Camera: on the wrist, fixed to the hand. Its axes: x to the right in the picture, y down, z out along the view.
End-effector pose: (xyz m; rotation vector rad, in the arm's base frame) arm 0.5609 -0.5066 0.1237 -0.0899 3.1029 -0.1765
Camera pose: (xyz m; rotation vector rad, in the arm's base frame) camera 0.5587 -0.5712 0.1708 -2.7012 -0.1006 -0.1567
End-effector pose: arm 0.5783 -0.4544 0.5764 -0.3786 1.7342 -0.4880
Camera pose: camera 0.5379 -0.5115 0.6152 -2.3413 -1.0381 -1.7987
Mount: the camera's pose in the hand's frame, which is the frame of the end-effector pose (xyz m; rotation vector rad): 0.0047 -0.0693 -0.0396 -0.1535 0.8446 3.0192
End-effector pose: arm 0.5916 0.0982 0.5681 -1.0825 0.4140 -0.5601
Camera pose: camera 0.5572 0.0428 0.6143 0.6121 2.0215 1.8206
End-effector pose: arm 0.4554 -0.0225 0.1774 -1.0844 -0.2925 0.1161
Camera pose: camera 0.4680 -0.0875 0.2223 0.5827 -2.2027 -2.0462
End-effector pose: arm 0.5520 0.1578 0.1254 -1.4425 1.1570 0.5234
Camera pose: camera 0.6022 0.1096 0.1647 -0.9865 -1.8814 -1.0481
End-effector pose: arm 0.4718 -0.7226 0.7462 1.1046 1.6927 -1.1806
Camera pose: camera 0.4005 -0.6969 0.7717 1.9936 -0.7726 1.3978
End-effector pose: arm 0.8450 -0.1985 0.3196 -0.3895 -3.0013 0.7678
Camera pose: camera 0.8273 -0.2375 0.3871 -3.0830 0.3397 -0.2207
